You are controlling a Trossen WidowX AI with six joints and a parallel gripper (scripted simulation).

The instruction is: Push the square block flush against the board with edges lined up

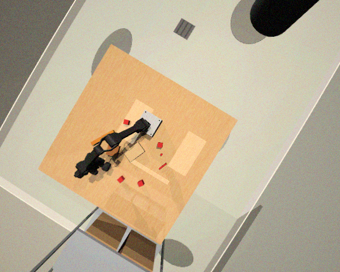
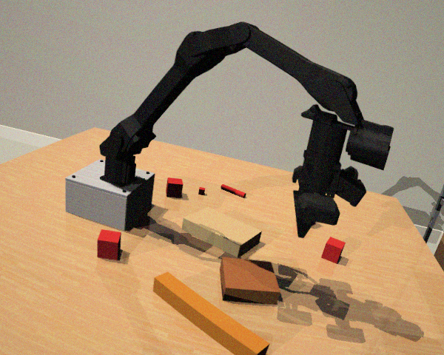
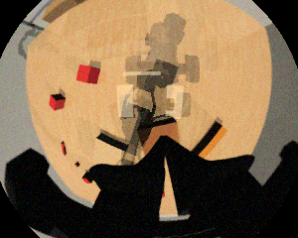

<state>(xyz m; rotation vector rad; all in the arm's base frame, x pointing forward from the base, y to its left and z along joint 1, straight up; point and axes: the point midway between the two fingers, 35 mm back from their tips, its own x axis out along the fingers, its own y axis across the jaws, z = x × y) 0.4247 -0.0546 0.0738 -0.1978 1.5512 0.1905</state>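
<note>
Now: the brown square block 7 cm behind my gripper tip, 2 cm to the right of it and 11 cm below it. The rest, counted from my gripper tip: long orange board 9 cm behind, 16 cm to the right, 11 cm below; then tiny red cube 32 cm behind, 32 cm to the left, 12 cm below; then pale flat block 18 cm behind, 13 cm to the left, 11 cm below.
</note>
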